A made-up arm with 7 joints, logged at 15 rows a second.
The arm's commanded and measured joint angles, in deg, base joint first. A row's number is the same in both.
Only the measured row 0 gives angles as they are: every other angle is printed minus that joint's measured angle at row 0.
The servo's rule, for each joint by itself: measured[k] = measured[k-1] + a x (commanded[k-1-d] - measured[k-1]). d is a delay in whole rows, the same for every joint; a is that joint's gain. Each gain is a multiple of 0.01, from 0.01 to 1. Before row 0 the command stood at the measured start. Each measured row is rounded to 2 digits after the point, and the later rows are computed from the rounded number. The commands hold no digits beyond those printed.
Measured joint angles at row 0:
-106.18, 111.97, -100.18, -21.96, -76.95, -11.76, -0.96
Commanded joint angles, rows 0 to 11:
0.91, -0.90, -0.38, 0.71, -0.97, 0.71, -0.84
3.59, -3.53, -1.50, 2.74, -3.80, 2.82, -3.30
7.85, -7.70, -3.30, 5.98, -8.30, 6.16, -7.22
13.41, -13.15, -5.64, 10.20, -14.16, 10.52, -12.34
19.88, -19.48, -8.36, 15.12, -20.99, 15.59, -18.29
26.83, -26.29, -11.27, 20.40, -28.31, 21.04, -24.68
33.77, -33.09, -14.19, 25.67, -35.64, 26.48, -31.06
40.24, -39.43, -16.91, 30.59, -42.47, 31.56, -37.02
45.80, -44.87, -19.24, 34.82, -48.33, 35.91, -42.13
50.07, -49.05, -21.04, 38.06, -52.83, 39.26, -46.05
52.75, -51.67, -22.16, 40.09, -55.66, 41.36, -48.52
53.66, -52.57, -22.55, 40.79, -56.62, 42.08, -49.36
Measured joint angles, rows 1 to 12:
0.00, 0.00, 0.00, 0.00, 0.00, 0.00, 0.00
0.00, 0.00, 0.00, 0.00, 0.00, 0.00, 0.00
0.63, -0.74, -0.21, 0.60, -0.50, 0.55, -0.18
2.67, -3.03, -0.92, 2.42, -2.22, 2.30, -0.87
6.24, -6.86, -2.23, 5.45, -5.38, 5.27, -2.27
11.19, -12.02, -4.11, 9.49, -9.95, 9.31, -4.49
17.19, -18.14, -6.45, 14.28, -15.69, 14.15, -7.53
23.84, -24.82, -9.10, 19.48, -22.25, 19.46, -11.30
30.69, -31.60, -11.90, 24.74, -29.21, 24.87, -15.65
37.28, -38.02, -14.66, 29.71, -36.11, 30.02, -20.35
43.16, -43.64, -17.18, 34.05, -42.46, 34.56, -25.14
47.93, -48.08, -19.30, 37.46, -47.85, 38.18, -29.74
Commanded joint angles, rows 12 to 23:
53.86, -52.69, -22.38, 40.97, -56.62, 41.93, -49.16
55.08, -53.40, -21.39, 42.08, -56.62, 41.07, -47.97
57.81, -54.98, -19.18, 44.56, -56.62, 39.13, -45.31
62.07, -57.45, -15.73, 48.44, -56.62, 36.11, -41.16
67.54, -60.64, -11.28, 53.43, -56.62, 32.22, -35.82
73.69, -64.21, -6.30, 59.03, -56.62, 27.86, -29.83
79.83, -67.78, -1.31, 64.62, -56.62, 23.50, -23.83
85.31, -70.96, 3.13, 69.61, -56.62, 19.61, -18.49
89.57, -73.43, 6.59, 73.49, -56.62, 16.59, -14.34
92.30, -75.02, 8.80, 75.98, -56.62, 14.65, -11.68
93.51, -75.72, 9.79, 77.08, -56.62, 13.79, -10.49
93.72, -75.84, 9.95, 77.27, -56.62, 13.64, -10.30
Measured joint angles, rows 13 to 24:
51.26, -51.02, -20.87, 39.70, -51.91, 40.63, -33.87
52.92, -52.29, -21.79, 40.63, -54.36, 41.75, -37.28
53.57, -52.62, -22.11, 40.92, -55.54, 41.89, -39.89
54.61, -53.26, -21.71, 41.91, -56.10, 41.26, -41.67
56.82, -54.67, -20.32, 44.16, -56.37, 39.62, -42.47
60.44, -56.95, -17.80, 47.80, -56.50, 36.92, -42.18
65.34, -59.98, -14.21, 52.59, -56.56, 33.30, -40.78
71.10, -63.45, -9.86, 58.06, -56.59, 29.11, -38.37
77.12, -67.00, -5.16, 63.64, -56.61, 24.79, -35.17
82.77, -70.25, -0.60, 68.71, -56.62, 20.80, -31.50
87.46, -72.86, 3.35, 72.77, -56.62, 17.56, -27.72
90.80, -74.63, 6.35, 75.50, -56.62, 15.32, -24.19

